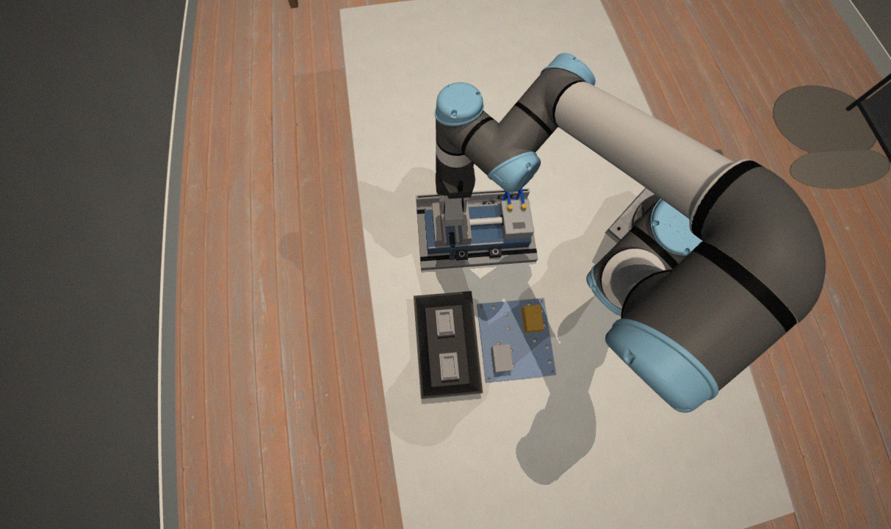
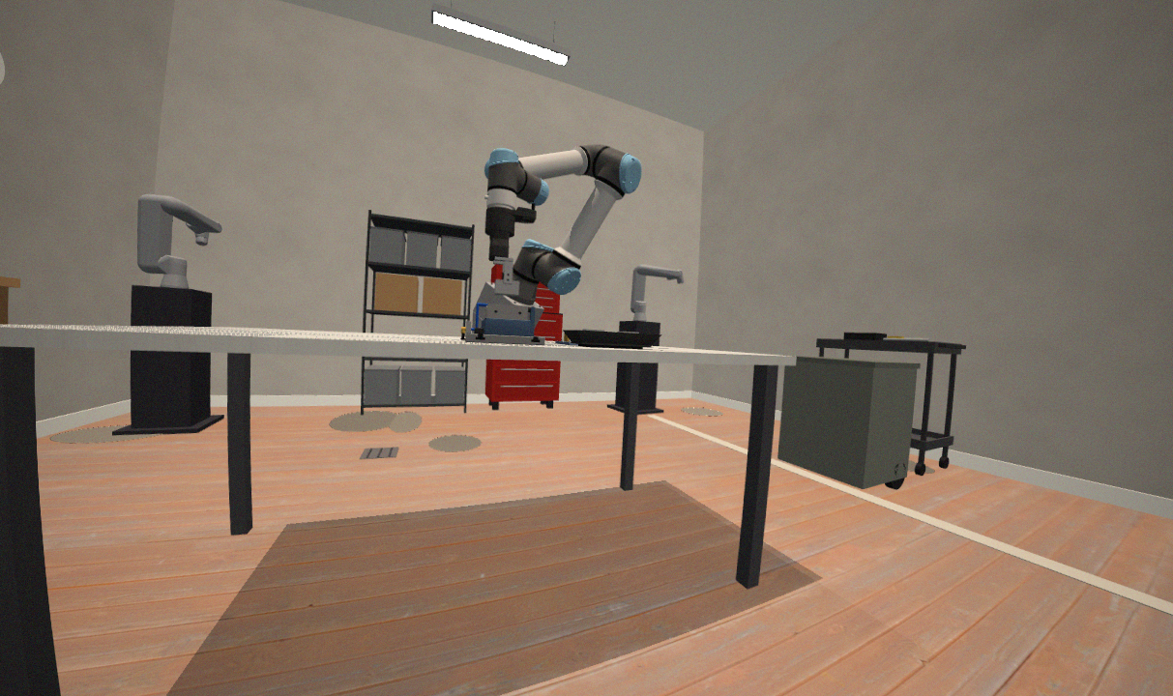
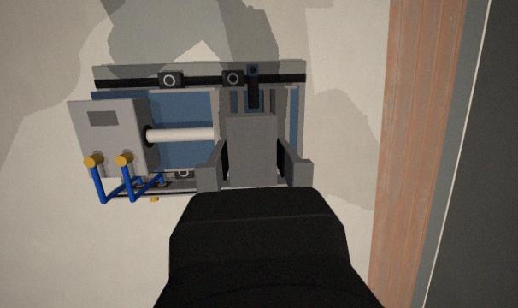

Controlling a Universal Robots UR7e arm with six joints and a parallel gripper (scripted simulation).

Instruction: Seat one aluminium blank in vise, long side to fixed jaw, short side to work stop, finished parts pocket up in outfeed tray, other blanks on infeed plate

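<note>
Right now the fixed jaw is 3 cm ahead of my hand and 9 cm below it. From my hand the other things lie so: black work stop rod: 1 cm ahead, 5 cm to the left, 8 cm below; brass blank: 13 cm behind, 27 cm to the left, 14 cm below; moving jaw: 3 cm behind, 1 cm to the left, 9 cm below.
</note>
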